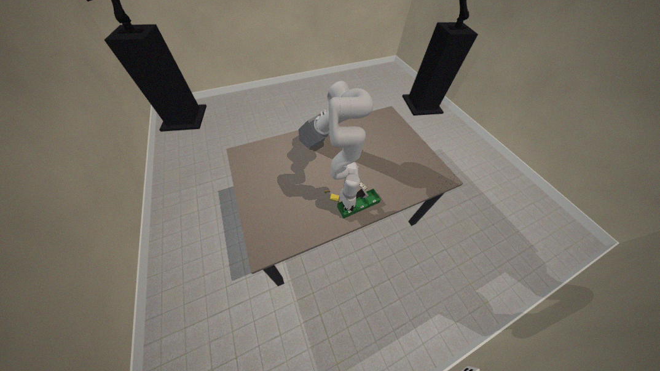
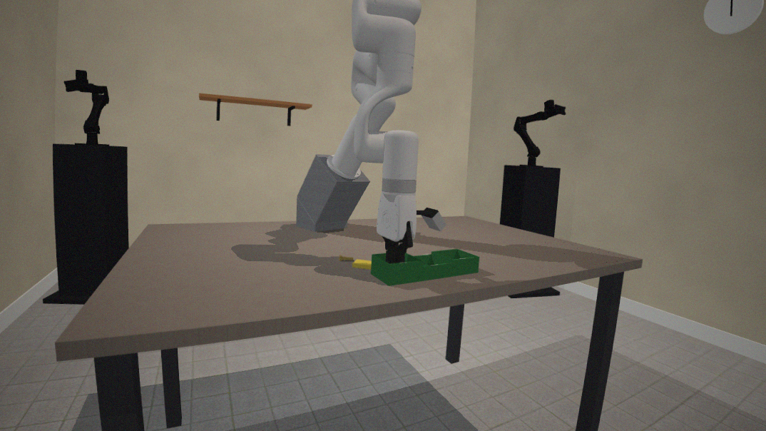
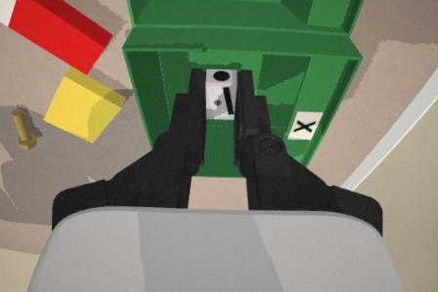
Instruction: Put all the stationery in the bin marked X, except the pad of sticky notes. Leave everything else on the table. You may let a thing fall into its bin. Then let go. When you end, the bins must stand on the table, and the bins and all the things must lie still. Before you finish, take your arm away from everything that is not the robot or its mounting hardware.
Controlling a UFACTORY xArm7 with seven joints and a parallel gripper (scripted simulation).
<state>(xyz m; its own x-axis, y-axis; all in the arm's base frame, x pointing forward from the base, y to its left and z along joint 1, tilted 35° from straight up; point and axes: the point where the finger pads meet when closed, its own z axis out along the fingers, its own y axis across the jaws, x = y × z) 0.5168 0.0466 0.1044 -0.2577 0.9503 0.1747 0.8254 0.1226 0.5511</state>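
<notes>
My hand is 10 mm above the grey pencil sharpener. Round my hand: green bin row (20 mm behind, 80 mm to the left, 20 mm below); then yellow sticky-note pad (80 mm behind, 60 mm to the right, 30 mm below); then red eraser (100 mm behind, 10 mm to the left, 30 mm below).
</notes>
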